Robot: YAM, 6 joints.
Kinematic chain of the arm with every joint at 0, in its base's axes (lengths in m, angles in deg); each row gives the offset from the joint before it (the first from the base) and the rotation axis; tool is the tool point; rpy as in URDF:
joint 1: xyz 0 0 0.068 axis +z
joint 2: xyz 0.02 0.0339 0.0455 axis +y
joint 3: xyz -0.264 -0.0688 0 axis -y
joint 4: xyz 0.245 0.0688 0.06 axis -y
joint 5: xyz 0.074 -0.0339 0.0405 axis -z
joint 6: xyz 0.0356 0 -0.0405 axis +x
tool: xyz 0 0 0 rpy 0 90 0
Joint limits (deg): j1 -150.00..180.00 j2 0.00..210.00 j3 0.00..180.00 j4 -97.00..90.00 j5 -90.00..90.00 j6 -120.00..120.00
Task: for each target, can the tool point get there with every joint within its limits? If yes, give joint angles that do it. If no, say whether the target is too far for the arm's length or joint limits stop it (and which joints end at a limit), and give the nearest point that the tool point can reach.
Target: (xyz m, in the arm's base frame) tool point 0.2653 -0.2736 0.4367
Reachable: yes | joints 138.24 20.43 150.53 -71.86 -50.32 91.25
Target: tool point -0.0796 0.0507 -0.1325
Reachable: yes | joints 151.85 185.63 63.05 -67.30 11.63 15.34
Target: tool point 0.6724 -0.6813 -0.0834
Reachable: no: too far | nearest point 0.4443 -0.4502 -0.0152 | short by 0.332 m
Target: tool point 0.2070 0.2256 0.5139
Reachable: yes | joints 42.01 92.32 121.10 -49.83 -54.81 -94.25
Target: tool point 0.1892 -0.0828 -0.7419
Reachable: no: too far | nearest point 0.2085 -0.0913 -0.3797 | short by 0.363 m
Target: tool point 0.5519 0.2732 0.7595
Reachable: no: too far | nearest point 0.3982 0.1971 0.5735 | short by 0.253 m
